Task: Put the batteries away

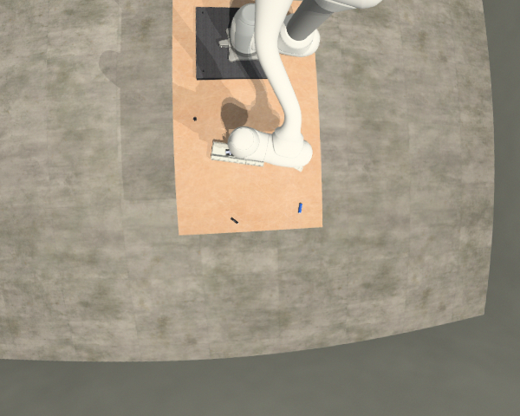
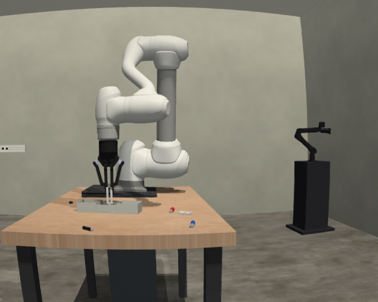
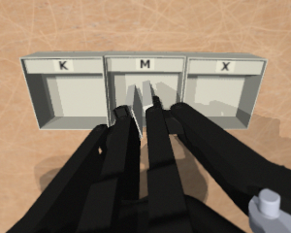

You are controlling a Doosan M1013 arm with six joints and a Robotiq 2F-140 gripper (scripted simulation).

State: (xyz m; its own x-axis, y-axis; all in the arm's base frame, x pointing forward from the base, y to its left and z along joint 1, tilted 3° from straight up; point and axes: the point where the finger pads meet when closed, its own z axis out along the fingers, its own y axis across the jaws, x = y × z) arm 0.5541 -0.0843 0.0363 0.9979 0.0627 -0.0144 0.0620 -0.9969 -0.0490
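The grey bin row lies 50 mm below my hand. Round my hand: red battery 40 mm ahead, 240 mm to the left, 60 mm below; small white flat piece 90 mm ahead, 290 mm to the left, 60 mm below; small black round thing 200 mm behind, 200 mm to the right, 60 mm below.
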